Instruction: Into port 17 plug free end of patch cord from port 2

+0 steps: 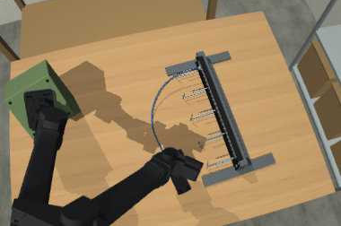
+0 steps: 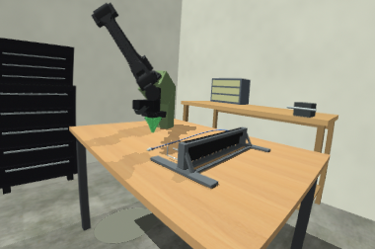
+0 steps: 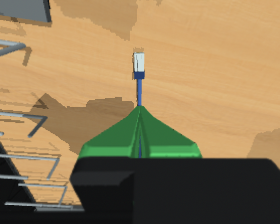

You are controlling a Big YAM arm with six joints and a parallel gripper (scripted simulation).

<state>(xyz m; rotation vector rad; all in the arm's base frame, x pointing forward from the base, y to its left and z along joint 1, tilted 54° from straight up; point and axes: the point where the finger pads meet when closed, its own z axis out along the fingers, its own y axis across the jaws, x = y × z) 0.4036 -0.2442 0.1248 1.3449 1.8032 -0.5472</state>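
The plug lies 20 mm to the right of my hand and 80 mm below it.
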